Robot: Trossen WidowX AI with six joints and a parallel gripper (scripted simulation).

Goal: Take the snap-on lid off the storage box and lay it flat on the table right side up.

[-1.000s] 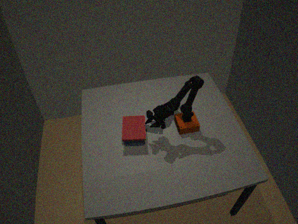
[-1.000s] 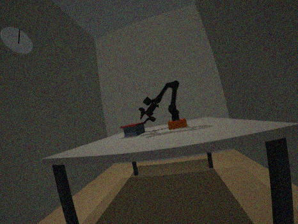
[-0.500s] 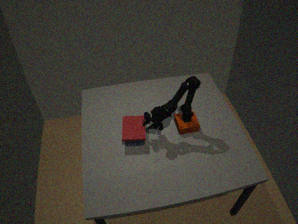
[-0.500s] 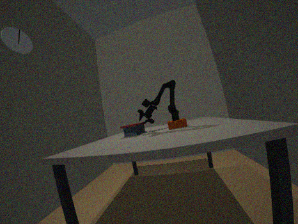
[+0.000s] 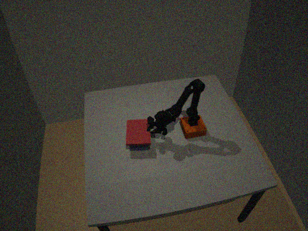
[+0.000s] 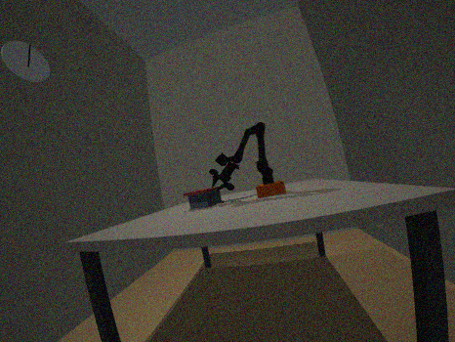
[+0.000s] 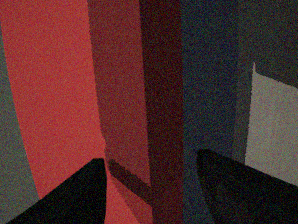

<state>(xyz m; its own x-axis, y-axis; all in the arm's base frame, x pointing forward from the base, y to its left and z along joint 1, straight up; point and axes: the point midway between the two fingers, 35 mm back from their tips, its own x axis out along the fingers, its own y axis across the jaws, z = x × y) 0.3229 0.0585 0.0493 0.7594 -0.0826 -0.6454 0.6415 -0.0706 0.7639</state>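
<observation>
Now: the lid 80 mm ahead of my gripper tip, 10 mm to the right of it and 10 mm above it. The rest, counted from my gripper tip: storage box 80 mm ahead, 40 mm below, 10 mm to the right.
</observation>
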